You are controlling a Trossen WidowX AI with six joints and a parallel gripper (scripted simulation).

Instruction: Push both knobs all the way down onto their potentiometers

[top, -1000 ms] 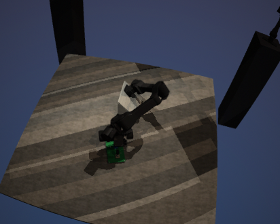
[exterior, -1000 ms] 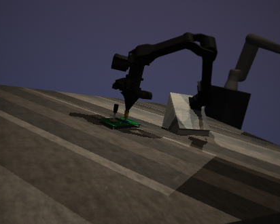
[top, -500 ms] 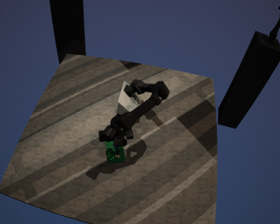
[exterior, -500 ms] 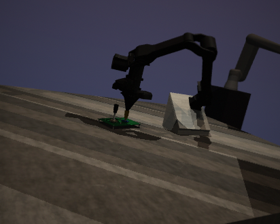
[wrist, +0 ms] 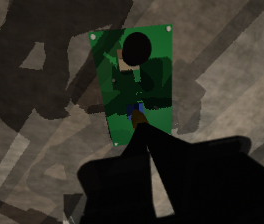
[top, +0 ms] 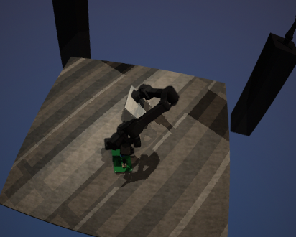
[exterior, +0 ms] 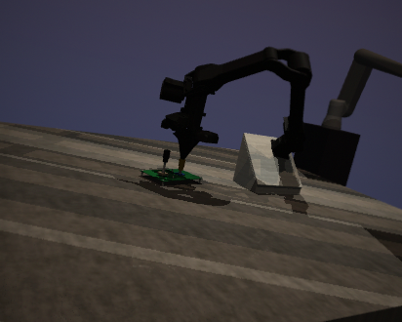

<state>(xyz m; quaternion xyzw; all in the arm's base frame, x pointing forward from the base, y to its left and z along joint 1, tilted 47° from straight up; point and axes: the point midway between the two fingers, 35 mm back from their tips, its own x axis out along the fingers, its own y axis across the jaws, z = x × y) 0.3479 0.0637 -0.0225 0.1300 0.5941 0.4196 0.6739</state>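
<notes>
Right now my gripper tip is 10 mm above the yellow knob. From my gripper tip the other things lie so: black knob 60 mm ahead, 30 mm to the left, 10 mm above.
</notes>
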